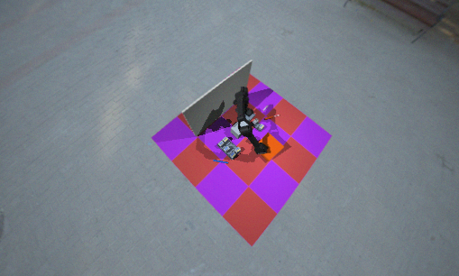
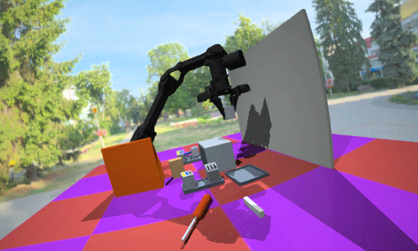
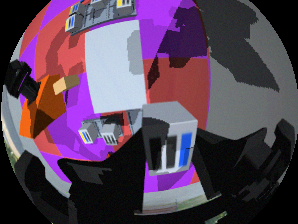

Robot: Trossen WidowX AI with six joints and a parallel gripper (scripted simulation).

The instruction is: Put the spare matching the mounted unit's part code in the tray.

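Right now the grey tray is 180 mm below my gripper tip, 100 mm to the right of it and 30 mm behind it. The rest, counted from my gripper tip: grey spare block 20 mm above; grey panel 200 mm ahead, 50 mm to the left, 40 mm above; grey box 140 mm below, 90 mm to the left, 50 mm behind.
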